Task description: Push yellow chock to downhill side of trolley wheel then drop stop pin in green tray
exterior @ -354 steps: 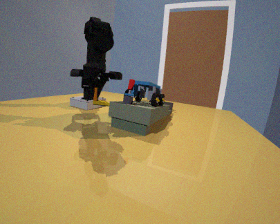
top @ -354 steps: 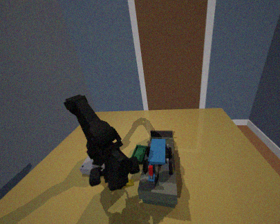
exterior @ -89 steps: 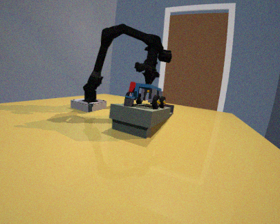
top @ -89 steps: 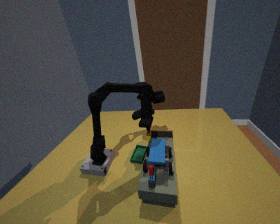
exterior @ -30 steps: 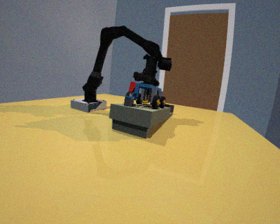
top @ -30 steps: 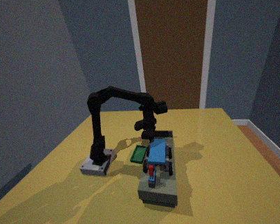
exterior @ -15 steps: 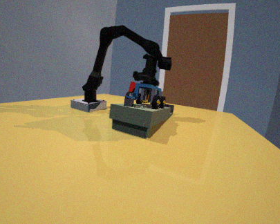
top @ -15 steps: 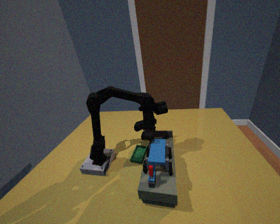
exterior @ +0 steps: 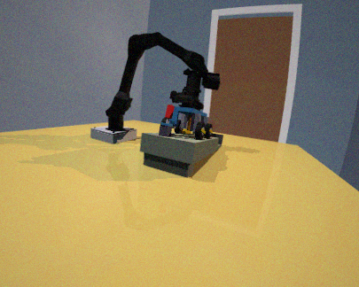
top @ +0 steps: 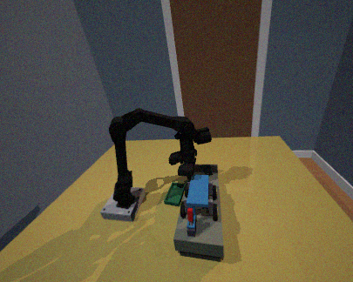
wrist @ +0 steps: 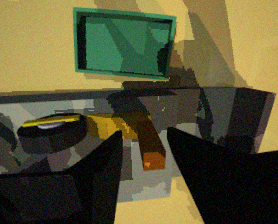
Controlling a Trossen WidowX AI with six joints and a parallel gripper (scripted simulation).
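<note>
The yellow chock is 20 mm to the right of my gripper tip, 20 mm below it and 10 mm ahead of it. The rest, counted from my gripper tip: green tray (100 mm below, 70 mm behind, 30 mm to the right); then grey ramp (110 mm to the right, 60 mm ahead, 50 mm below); then blue trolley (120 mm to the right, 60 mm ahead, 20 mm above).
</note>
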